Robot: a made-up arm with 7 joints. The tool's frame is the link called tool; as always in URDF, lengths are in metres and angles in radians. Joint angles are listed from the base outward. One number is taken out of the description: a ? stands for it. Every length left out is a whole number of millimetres.
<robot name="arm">
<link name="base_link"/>
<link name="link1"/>
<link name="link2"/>
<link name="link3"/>
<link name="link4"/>
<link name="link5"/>
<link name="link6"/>
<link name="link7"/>
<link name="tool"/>
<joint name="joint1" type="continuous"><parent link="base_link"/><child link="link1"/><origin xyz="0 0 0.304"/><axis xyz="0 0 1"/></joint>
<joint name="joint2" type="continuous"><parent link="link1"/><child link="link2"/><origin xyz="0 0 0"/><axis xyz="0 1 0"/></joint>
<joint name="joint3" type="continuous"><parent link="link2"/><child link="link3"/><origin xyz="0 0 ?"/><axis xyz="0 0 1"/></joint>
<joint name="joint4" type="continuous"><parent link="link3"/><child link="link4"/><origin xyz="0.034 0 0"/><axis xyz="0 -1 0"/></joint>
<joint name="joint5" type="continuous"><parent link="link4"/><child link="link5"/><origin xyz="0.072 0 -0.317"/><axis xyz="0 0 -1"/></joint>
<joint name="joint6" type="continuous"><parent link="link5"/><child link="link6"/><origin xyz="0 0 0"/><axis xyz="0 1 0"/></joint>
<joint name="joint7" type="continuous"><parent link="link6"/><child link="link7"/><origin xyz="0.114 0 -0.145"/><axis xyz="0 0 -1"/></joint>
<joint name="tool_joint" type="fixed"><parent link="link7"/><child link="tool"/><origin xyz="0 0 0" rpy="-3.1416 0 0"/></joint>
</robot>
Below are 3 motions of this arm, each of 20 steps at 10 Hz.
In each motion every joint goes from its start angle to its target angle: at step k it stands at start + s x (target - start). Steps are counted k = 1, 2, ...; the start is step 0. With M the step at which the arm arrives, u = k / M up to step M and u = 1 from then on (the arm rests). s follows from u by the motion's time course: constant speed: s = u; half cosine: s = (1 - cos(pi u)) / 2; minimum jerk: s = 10 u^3 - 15 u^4 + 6 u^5.
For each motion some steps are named. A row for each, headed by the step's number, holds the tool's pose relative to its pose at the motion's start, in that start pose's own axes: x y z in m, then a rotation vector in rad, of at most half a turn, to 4 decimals.
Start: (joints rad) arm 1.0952 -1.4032 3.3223 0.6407 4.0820 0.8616 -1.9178
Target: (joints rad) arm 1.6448 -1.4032 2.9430 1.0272 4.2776 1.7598 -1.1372
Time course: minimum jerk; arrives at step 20
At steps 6, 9, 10, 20:
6: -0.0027 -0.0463 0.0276 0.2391 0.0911 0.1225
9: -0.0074 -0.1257 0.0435 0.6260 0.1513 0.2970
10: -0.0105 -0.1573 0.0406 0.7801 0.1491 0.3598
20: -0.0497 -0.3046 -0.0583 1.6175 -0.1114 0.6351

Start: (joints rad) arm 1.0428 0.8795 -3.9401 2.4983 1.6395 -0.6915 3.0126
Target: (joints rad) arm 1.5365 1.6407 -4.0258 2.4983 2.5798 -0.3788 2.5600
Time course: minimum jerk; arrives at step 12
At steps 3, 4, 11, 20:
3: -0.0517 -0.0152 0.0271 0.0809 -0.0068 0.1025
4: -0.1040 -0.0358 0.0521 0.1557 -0.0127 0.2112
11: -0.4641 -0.2778 0.1314 0.3892 -0.1467 1.0628
20: -0.4664 -0.2797 0.1313 0.3887 -0.1487 1.0681

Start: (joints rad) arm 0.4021 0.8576 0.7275 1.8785 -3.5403 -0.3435 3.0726
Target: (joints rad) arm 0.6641 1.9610 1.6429 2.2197 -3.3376 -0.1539 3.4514
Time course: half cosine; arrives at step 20
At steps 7, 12, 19, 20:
7: -0.0440 -0.1115 0.1213 0.3367 -0.0117 0.3390
12: -0.1112 -0.2395 0.2266 0.6724 -0.1055 0.9560
19: -0.1944 -0.2963 0.3008 0.7778 -0.2356 1.6053
20: -0.1964 -0.2968 0.3022 0.7777 -0.2380 1.6176

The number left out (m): 0.464
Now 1 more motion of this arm.
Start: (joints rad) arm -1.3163 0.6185 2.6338 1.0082 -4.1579 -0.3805 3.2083
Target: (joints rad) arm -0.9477 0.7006 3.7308 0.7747 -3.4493 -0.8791 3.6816
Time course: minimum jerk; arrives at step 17
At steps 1, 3, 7, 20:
1: 0.0006 -0.0008 0.0000 0.0017 0.0008 0.0005
3: 0.0132 -0.0169 -0.0017 0.0390 0.0160 0.0108
7: 0.0790 -0.1362 -0.0470 0.3224 0.0782 0.0423
20: 0.0244 -0.2999 -0.2397 0.7746 -0.0297 -0.1810

